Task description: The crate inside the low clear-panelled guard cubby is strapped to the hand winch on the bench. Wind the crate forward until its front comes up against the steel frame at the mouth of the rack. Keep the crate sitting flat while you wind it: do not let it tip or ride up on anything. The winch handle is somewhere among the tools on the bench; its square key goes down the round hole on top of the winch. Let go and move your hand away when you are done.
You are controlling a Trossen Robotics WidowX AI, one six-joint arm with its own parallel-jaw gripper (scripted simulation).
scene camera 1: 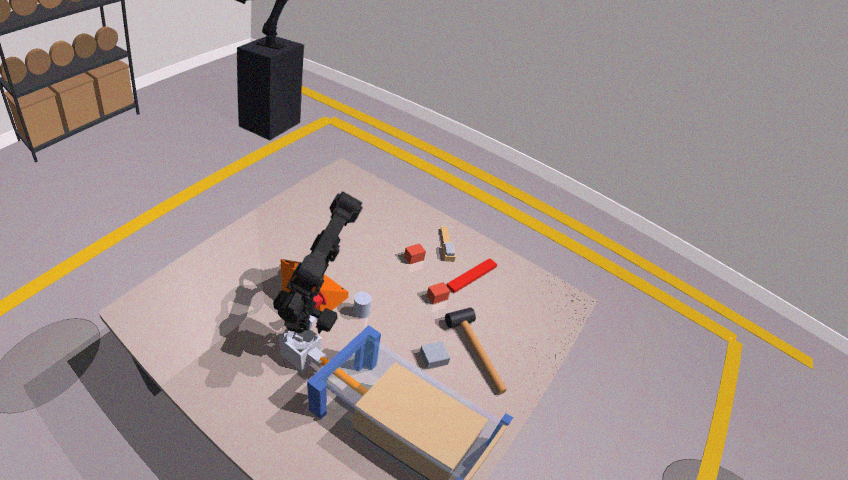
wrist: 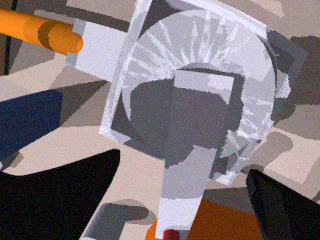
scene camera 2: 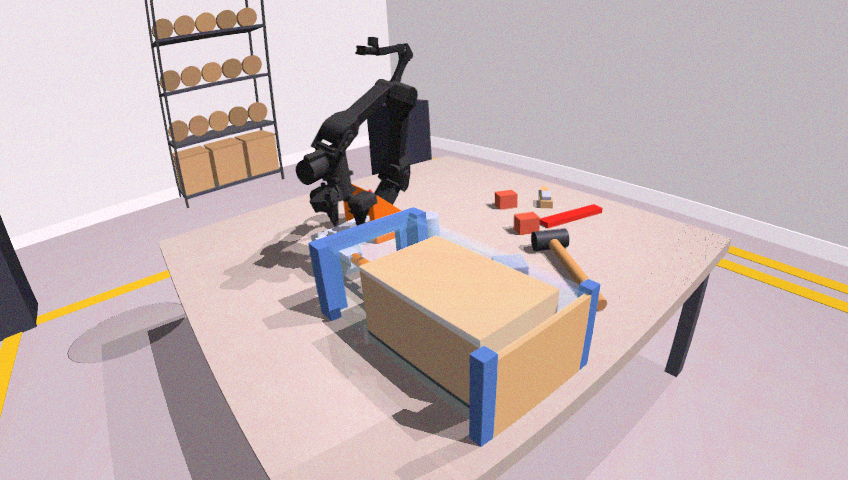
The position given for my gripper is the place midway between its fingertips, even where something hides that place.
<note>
In view: my gripper [scene camera 2: 348, 229], a mallet [scene camera 2: 556, 240], a grey hand winch [wrist: 264, 65] and a blue steel frame [scene camera 1: 336, 359].
The mallet shows as well in scene camera 1 [scene camera 1: 462, 318]. My gripper also shows in scene camera 1 [scene camera 1: 307, 327] and in the wrist view [wrist: 185, 167].
</note>
